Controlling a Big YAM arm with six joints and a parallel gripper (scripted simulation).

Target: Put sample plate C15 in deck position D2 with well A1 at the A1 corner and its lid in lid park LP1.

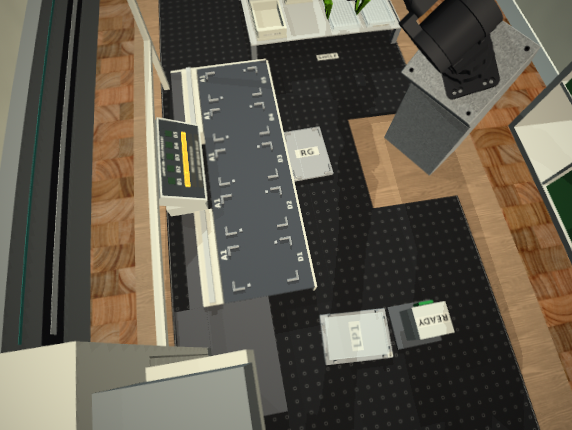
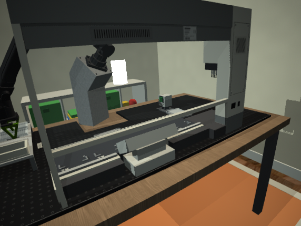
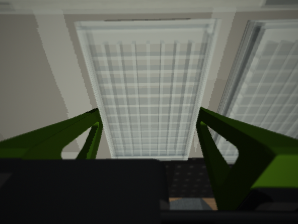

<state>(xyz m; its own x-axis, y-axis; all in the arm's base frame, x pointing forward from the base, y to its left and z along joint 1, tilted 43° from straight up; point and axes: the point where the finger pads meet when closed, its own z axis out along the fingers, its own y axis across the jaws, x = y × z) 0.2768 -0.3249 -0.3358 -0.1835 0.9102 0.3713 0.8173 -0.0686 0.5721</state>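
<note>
The sample plate is 1 cm to the right of my hand. Round my hand: shelf (7 cm ahead, 6 cm to the right, 1 cm below); cream reservoir (22 cm ahead, 4 cm to the left); shelf label (4 cm ahead, 10 cm to the left, 7 cm below).
</note>
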